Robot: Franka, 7 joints.
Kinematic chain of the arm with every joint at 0, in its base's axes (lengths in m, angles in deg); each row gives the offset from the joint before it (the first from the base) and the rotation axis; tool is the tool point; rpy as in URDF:
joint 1: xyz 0 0 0.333 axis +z
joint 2: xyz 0 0 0 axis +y
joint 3: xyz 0 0 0.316 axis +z
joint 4: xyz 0.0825 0 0 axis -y
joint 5: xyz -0.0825 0 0.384 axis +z
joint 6: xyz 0 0 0 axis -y
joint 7: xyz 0.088 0 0 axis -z
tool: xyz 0 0 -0.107 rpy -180 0 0
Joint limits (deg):
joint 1: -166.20..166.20
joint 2: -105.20..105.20
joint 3: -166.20..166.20
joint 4: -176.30..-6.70
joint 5: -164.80..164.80
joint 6: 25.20..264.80
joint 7: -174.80..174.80
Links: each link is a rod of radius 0.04 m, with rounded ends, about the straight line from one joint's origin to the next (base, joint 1, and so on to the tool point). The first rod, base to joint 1, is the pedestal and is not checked.
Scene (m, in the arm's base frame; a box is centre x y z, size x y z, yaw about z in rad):
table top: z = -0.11
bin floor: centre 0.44 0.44 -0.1 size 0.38 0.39 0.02 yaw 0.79
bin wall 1: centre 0.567 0.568 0 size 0.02 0.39 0.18 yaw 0.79
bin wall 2: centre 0.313 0.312 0 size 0.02 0.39 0.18 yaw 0.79
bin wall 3: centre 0.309 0.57 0 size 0.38 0.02 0.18 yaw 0.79
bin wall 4: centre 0.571 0.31 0 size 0.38 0.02 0.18 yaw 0.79
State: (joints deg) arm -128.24 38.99 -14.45 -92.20 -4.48 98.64 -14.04
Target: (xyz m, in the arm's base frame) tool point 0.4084 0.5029 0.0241
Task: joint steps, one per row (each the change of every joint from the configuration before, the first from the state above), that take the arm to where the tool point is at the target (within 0.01 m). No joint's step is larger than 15 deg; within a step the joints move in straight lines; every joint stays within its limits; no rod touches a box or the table.
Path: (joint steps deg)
1: 12.98 -0.91 12.23 -1.55 0.25 0.88 -2.33
2: 12.98 -0.90 12.22 -1.56 0.25 0.89 -2.33
3: 12.98 -0.91 12.23 -1.55 0.25 0.88 -2.34
4: 12.98 -0.91 12.23 -1.56 0.25 0.88 -2.33
5: 12.97 -0.90 12.22 -1.55 0.25 0.88 -2.33
6: 12.98 -0.91 12.23 -1.56 0.25 0.89 -2.33
7: 13.91 12.06 -1.89 4.17 0.75 4.90 3.49
8: 13.92 12.06 -1.89 4.17 0.76 4.90 3.50
9: 13.91 12.05 -1.90 4.17 0.75 4.90 3.50
10: 13.91 12.06 -1.89 4.17 0.75 4.90 3.50

